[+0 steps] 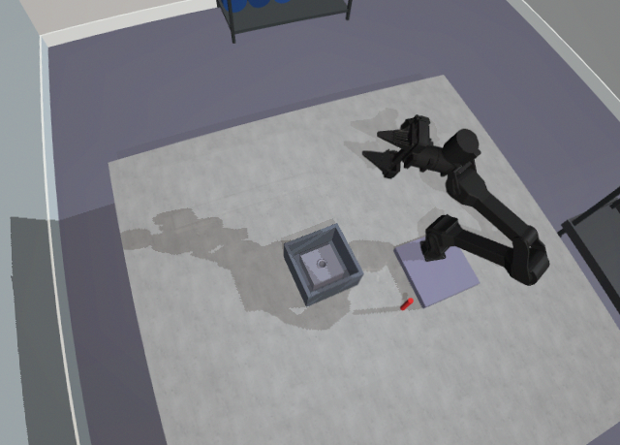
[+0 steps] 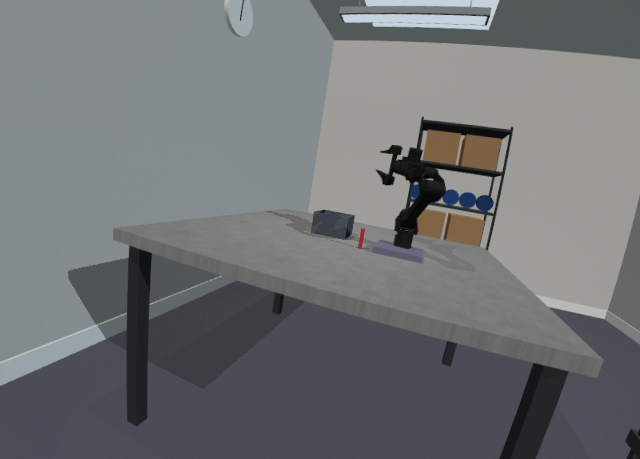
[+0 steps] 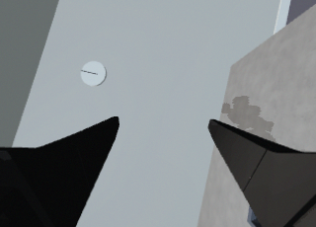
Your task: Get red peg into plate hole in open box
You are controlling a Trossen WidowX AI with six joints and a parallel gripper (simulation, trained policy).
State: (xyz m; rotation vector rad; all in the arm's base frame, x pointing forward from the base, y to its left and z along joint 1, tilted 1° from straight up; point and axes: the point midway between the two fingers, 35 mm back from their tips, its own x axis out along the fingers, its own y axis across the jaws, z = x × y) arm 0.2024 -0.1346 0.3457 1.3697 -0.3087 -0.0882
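My gripper tip is now 340 mm above the red peg, 300 mm to the right of it and 100 mm past it. Also, from my gripper tip: box (350 mm below, 150 mm to the left, 110 mm ahead); then plate (330 mm below, 150 mm to the left, 110 mm ahead).
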